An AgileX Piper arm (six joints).
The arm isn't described. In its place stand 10 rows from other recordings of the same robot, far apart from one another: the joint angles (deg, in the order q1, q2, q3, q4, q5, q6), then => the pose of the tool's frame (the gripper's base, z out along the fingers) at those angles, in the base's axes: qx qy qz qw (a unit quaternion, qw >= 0); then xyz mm.
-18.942, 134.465, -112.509, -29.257, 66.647, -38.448 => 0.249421 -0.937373 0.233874 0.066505 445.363 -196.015 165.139
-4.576, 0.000, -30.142, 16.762, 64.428, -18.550 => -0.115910 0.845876 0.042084 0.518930 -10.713 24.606 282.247
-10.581, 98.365, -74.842, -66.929, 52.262, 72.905 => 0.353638 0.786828 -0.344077 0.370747 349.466 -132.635 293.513
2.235, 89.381, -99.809, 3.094, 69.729, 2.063 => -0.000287 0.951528 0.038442 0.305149 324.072 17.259 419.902
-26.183, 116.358, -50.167, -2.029, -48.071, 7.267 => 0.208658 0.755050 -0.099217 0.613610 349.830 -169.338 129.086
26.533, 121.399, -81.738, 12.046, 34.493, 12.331 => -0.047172 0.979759 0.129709 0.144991 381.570 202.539 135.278
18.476, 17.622, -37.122, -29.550, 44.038, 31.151 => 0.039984 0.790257 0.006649 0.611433 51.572 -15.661 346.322
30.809, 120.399, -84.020, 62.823, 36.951, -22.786 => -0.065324 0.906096 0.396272 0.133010 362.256 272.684 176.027
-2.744, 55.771, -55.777, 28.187, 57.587, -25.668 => -0.126011 0.911801 0.152994 0.359630 176.986 27.846 358.774
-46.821, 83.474, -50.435, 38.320, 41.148, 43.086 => 0.800842 0.513300 0.251350 0.178882 216.148 -176.085 235.801
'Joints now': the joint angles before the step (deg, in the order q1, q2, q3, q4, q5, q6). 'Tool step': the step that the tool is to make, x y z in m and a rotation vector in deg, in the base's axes. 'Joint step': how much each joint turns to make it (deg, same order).
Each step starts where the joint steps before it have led.
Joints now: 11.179 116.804 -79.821 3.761 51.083 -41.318
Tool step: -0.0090 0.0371 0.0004 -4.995 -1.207 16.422
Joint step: 6.397 0.140 -0.381 -5.009 0.439 -7.428
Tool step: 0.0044 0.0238 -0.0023 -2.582 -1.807 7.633
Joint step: 3.541 2.110 -2.994 -3.191 -0.061 -2.453
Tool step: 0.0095 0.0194 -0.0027 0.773 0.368 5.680
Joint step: 1.678 3.174 -4.979 1.838 1.615 -5.059
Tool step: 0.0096 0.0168 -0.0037 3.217 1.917 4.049
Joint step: 0.677 3.464 -5.414 5.086 2.445 -5.818
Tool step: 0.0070 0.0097 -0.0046 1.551 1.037 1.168
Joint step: 0.389 2.598 -3.678 2.247 1.500 -1.715
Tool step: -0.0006 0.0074 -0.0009 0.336 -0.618 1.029
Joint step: 0.870 0.397 -0.489 0.119 -0.593 -0.258
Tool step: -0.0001 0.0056 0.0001 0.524 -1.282 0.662
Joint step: 0.657 0.056 -0.053 -0.001 -1.383 -0.111
